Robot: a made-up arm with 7 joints. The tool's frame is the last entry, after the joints.
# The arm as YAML. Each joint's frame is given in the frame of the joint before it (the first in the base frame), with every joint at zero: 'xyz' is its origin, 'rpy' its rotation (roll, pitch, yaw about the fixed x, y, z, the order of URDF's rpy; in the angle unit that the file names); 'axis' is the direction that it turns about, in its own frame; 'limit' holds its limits. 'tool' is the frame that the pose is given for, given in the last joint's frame.
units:
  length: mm
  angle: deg
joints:
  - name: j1
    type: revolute
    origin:
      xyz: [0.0, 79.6, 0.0]
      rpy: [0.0, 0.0, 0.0]
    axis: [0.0, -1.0, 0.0]
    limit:
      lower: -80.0
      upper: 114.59
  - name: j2
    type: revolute
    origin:
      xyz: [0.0, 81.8, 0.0]
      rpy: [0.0, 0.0, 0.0]
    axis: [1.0, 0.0, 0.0]
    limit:
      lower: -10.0
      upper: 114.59
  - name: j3
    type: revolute
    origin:
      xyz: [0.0, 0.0, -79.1]
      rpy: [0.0, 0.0, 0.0]
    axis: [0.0, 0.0, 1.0]
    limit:
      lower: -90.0
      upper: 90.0
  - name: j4
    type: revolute
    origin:
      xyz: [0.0, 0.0, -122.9]
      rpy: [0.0, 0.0, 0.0]
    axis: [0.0, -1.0, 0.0]
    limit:
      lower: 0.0
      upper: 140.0
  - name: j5
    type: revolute
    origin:
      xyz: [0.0, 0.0, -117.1]
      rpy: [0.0, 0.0, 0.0]
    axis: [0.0, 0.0, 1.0]
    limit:
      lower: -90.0
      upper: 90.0
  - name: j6
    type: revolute
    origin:
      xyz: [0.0, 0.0, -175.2]
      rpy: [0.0, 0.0, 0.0]
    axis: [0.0, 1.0, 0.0]
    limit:
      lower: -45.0
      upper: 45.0
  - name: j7
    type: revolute
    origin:
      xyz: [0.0, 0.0, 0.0]
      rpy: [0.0, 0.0, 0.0]
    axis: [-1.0, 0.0, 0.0]
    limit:
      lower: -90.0
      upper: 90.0
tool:
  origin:
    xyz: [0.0, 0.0, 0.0]
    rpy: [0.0, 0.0, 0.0]
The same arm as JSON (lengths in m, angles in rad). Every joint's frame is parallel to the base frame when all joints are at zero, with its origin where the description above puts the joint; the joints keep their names.
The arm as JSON. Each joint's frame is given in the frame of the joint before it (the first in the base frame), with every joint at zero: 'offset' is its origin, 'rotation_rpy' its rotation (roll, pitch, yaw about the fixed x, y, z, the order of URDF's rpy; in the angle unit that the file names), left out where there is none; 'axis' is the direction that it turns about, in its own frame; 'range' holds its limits. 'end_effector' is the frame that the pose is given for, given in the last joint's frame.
{
  "length_unit": "m",
  "angle_unit": "rad",
  "chain": [
    {
      "id": "j1",
      "offset": [
        0.0,
        0.0796,
        0.0
      ],
      "axis": "-y",
      "range": [
        -1.3963,
        2.0
      ]
    },
    {
      "id": "j2",
      "offset": [
        0.0,
        0.0818,
        0.0
      ],
      "axis": "+x",
      "range": [
        -0.1745,
        2.0
      ]
    },
    {
      "id": "j3",
      "offset": [
        0.0,
        0.0,
        -0.0791
      ],
      "axis": "+z",
      "range": [
        -1.5708,
        1.5708
      ]
    },
    {
      "id": "j4",
      "offset": [
        0.0,
        0.0,
        -0.1229
      ],
      "axis": "-y",
      "range": [
        0.0,
        2.4435
      ]
    },
    {
      "id": "j5",
      "offset": [
        0.0,
        0.0,
        -0.1171
      ],
      "axis": "+z",
      "range": [
        -1.5708,
        1.5708
      ]
    },
    {
      "id": "j6",
      "offset": [
        0.0,
        0.0,
        -0.1752
      ],
      "axis": "+y",
      "range": [
        -0.7854,
        0.7854
      ]
    },
    {
      "id": "j7",
      "offset": [
        0.0,
        0.0,
        0.0
      ],
      "axis": "-x",
      "range": [
        -1.5708,
        1.5708
      ]
    }
  ],
  "end_effector": {
    "offset": [
      0.0,
      0.0,
      0.0
    ]
  }
}

